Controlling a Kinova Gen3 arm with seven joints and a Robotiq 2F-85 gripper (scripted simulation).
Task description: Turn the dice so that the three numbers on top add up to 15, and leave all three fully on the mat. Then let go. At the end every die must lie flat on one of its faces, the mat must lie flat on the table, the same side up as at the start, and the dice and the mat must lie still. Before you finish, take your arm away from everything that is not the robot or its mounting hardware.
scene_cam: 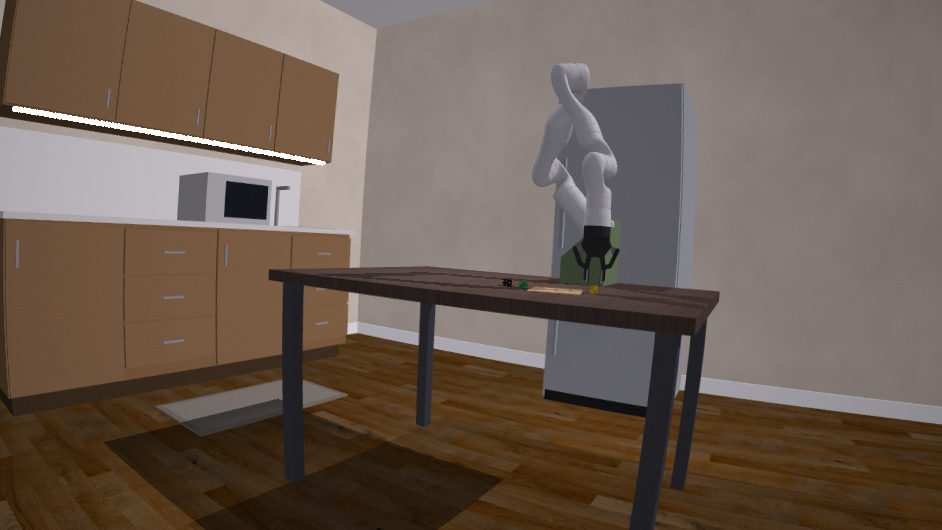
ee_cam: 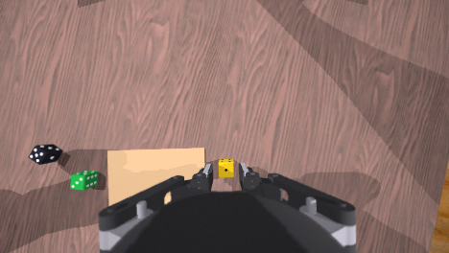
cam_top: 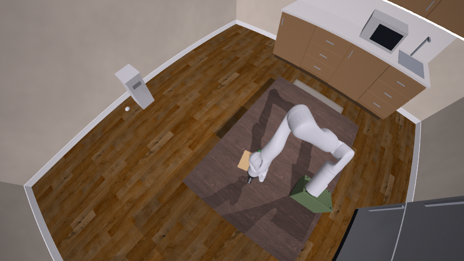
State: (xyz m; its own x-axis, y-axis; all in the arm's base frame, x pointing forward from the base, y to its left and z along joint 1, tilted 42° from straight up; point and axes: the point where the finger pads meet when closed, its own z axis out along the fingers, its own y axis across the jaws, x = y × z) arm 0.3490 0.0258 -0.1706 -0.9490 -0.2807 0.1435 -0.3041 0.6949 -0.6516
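Right now my hand is 40 mm above the yellow die. The rest, counted from my hand: black die 250 mm to the right, 60 mm ahead, 40 mm below; green die 180 mm to the right, 70 mm ahead, 40 mm below; tan mat 80 mm to the right, 70 mm ahead, 40 mm below.
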